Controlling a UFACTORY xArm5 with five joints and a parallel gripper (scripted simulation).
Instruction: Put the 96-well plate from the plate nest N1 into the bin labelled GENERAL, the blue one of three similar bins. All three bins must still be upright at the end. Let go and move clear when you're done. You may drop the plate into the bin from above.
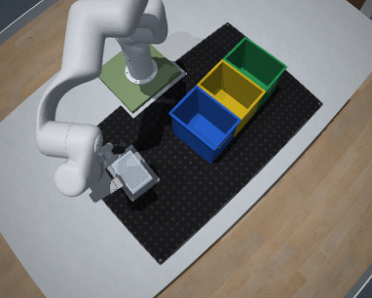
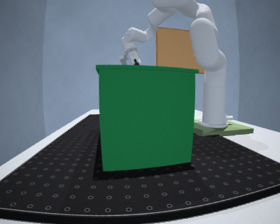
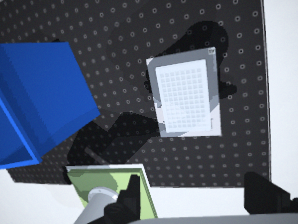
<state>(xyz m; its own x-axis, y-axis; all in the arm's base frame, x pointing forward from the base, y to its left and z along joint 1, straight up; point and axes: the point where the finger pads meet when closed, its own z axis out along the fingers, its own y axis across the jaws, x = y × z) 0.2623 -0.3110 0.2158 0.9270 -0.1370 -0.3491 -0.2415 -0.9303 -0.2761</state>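
The 96-well plate is 21 cm below my hand, 3 cm to the left of it and 2 cm ahead of it. From my hand the other things lie so: blue bin: 29 cm to the left, 13 cm below, 9 cm ahead; then yellow bin: 42 cm to the left, 13 cm below, 8 cm ahead; then plate nest N1: 22 cm below, 3 cm to the left, 2 cm ahead.
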